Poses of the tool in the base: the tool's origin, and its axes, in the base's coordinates. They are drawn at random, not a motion.
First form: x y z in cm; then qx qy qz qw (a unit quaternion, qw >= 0).
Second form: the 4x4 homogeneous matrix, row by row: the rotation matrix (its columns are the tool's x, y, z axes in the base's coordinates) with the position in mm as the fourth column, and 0 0 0 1 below. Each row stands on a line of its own. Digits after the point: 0 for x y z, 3 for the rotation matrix.
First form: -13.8 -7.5 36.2 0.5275 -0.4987 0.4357 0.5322
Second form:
0.123 -0.990 -0.071 -138
-0.062 0.064 -0.996 -75
0.990 0.127 -0.054 362
0 0 0 1

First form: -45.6 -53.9 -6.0 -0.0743 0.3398 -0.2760 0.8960
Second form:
0.617 0.444 0.650 -456
-0.545 0.837 -0.054 -539
-0.568 -0.321 0.758 -60
0 0 0 1

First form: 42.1 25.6 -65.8 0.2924 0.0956 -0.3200 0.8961
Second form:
0.777 0.629 -0.016 421
-0.518 0.624 -0.585 256
-0.358 0.463 0.811 -658
0 0 0 1

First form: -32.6 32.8 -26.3 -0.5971 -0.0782 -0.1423 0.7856
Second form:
0.947 0.317 0.047 -326
-0.130 0.246 0.960 328
0.293 -0.916 0.275 -263
0 0 0 1

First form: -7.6 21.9 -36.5 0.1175 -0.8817 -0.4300 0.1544
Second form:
-0.925 -0.074 -0.373 -76
-0.340 0.603 0.722 219
0.171 0.795 -0.582 -365
0 0 0 1

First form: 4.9 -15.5 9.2 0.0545 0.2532 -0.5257 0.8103
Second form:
0.319 0.880 0.353 49
-0.824 0.441 -0.355 -155
-0.468 -0.178 0.866 92
0 0 0 1

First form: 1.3 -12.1 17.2 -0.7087 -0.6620 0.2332 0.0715
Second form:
0.015 0.905 -0.425 13
0.972 -0.113 -0.207 -121
-0.236 -0.410 -0.881 172
0 0 0 1

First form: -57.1 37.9 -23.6 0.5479 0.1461 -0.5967 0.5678
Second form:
0.245 0.838 -0.488 -571
-0.518 -0.313 -0.797 379
-0.820 0.448 0.357 -236
0 0 0 1

